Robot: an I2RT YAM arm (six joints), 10 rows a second.
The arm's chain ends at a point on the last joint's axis. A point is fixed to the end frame.
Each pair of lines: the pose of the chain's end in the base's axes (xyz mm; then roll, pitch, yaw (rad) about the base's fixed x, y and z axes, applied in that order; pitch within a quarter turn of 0, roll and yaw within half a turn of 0), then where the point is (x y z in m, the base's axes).
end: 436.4 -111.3 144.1 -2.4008 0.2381 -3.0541
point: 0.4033 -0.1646 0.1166
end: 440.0 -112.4 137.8 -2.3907 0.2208 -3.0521
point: 0.4065 -0.1660 0.1115
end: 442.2 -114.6 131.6 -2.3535 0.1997 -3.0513
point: 0.4079 -0.1689 0.1080
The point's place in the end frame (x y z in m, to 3 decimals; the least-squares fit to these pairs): 0.043 -0.025 0.047
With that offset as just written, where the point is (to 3 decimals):
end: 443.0 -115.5 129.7 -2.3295 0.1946 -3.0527
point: 0.408 -0.170 0.107
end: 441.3 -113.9 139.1 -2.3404 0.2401 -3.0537
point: 0.408 -0.168 0.115
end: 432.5 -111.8 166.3 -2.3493 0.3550 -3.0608
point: 0.402 -0.165 0.137
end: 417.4 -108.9 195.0 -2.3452 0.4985 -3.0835
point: 0.390 -0.162 0.161
